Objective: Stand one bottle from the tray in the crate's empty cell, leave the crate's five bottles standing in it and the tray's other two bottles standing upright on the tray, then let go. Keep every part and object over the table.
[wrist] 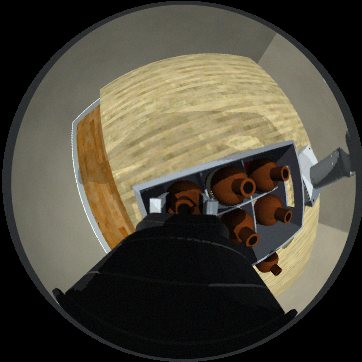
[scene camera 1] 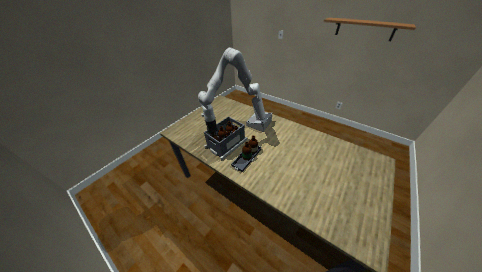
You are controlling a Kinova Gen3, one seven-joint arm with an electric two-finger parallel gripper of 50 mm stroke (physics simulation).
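Pixels of known places: gripper, fingertip midpoint: (wrist: 184, 199) (scene camera 1: 212, 134); arm's base, origin of the base link: (wrist: 314, 177) (scene camera 1: 261, 117).
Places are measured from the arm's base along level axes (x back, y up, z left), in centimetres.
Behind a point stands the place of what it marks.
Note:
The grey crate (scene camera 1: 233, 142) @[x -40.3, y 0.0, z -8.4 cm] (wrist: 167, 176) @[x -43.8, y 9.6, z -28.5 cm] stands on the table with brown bottles in its cells. My gripper (wrist: 184, 199) @[x -44.1, y 5.5, z -24.7 cm] is open at the crate's far-left corner cell in the wrist view, with a finger on each side of the neck of a brown bottle (wrist: 183, 192) @[x -43.6, y 4.8, z -25.6 cm], apart from it. That bottle looks upright in its cell. Four more bottles (wrist: 231, 186) @[x -37.0, y 5.4, z -22.2 cm] (wrist: 267, 175) @[x -29.1, y 4.8, z -19.2 cm] (wrist: 272, 209) @[x -31.1, y 4.7, z -12.4 cm] (wrist: 240, 225) @[x -38.7, y 4.8, z -14.9 cm] stand in the crate; the cell nearest my gripper's body is hidden. Two bottles (scene camera 1: 246, 151) @[x -47.0, y 2.5, z 6.2 cm] (scene camera 1: 253, 145) @[x -38.7, y 2.1, z 8.4 cm] stand upright on the dark tray (scene camera 1: 241, 164) @[x -52.6, y -7.3, z 4.5 cm]. One tray bottle (wrist: 269, 263) @[x -35.9, y 4.0, z 4.5 cm] shows past the crate.
The wooden table (scene camera 1: 320, 175) @[x -37.8, y -7.9, z 60.1 cm] (wrist: 200, 95) @[x -23.1, y -7.9, z -46.5 cm] carries the crate, the tray and the arm's base (scene camera 1: 259, 121) @[x -6.6, y 0.5, z 0.9 cm] (wrist: 310, 175) @[x -3.5, y 0.0, z -3.0 cm]. The crate stands near the table's left end, and the tray lies near the front edge. Part of the crate is hidden under my gripper's black body in the wrist view.

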